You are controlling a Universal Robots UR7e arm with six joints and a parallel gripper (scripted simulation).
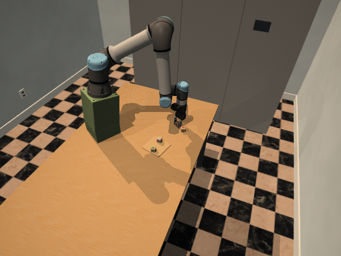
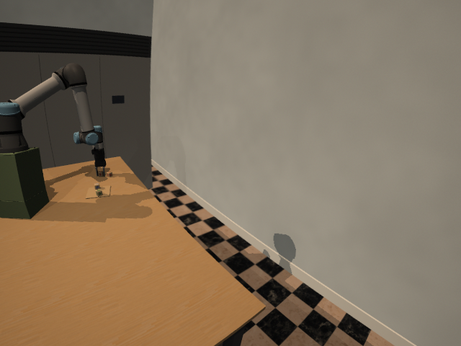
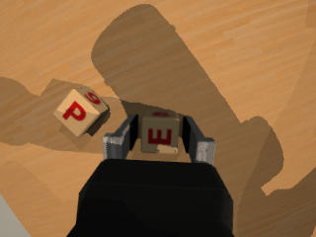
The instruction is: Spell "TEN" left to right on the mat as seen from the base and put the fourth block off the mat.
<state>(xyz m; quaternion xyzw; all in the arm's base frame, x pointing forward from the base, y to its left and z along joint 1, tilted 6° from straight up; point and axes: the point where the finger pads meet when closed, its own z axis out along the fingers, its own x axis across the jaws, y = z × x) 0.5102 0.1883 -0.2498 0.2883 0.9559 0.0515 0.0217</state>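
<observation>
The mat lies 100 mm behind my hand, 250 mm to the right of it and 20 mm below it.
</observation>
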